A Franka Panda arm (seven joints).
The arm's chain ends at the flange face. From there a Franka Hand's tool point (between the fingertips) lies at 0.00 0.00 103.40 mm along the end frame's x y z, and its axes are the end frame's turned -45 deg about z.
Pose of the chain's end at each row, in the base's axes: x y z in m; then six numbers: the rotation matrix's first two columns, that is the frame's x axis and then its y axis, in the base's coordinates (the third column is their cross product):
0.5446 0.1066 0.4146 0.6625 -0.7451 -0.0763 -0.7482 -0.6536 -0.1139
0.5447 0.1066 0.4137 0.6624 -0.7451 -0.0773 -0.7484 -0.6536 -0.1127
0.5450 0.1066 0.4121 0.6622 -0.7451 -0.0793 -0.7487 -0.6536 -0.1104
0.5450 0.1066 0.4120 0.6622 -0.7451 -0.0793 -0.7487 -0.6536 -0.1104
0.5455 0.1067 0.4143 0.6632 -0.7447 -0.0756 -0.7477 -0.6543 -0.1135
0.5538 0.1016 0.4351 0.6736 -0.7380 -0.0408 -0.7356 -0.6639 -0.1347
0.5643 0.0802 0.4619 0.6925 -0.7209 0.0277 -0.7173 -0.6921 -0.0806
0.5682 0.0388 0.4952 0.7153 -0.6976 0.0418 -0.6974 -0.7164 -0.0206
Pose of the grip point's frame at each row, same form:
0.5482 0.1203 0.3122 0.9975 -0.0647 0.0266 -0.0606 -0.9890 -0.1345
0.5482 0.1203 0.3113 0.9976 -0.0647 0.0250 -0.0608 -0.9890 -0.1344
0.5481 0.1203 0.3097 0.9977 -0.0647 0.0220 -0.0612 -0.9890 -0.1341
0.5481 0.1203 0.3096 0.9977 -0.0647 0.0220 -0.0612 -0.9890 -0.1341
0.5491 0.1203 0.3119 0.9977 -0.0639 0.0268 -0.0598 -0.9892 -0.1337
0.5613 0.1141 0.3327 0.9965 -0.0524 0.0664 -0.0438 -0.9913 -0.1241
0.5723 0.0839 0.3589 0.9969 -0.0204 0.0766 -0.0175 -0.9991 -0.0374
0.5728 0.0373 0.3919 0.9989 0.0133 0.0441 0.0127 -0.9998 0.0150

